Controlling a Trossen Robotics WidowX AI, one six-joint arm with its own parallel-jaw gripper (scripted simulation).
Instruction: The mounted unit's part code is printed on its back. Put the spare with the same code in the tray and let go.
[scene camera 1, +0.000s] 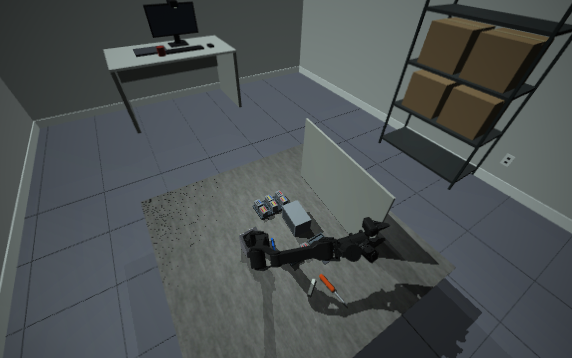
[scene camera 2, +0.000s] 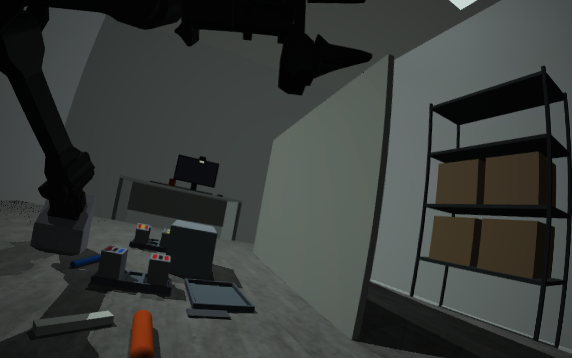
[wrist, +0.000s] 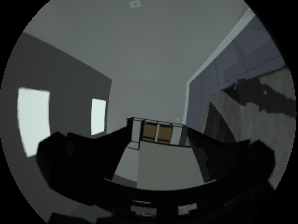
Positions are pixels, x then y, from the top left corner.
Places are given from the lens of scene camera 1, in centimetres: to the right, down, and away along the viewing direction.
my gripper (scene camera 1: 386, 231): 39, 20, 95
mounted unit (scene camera 1: 298, 221): 7, 23, 134
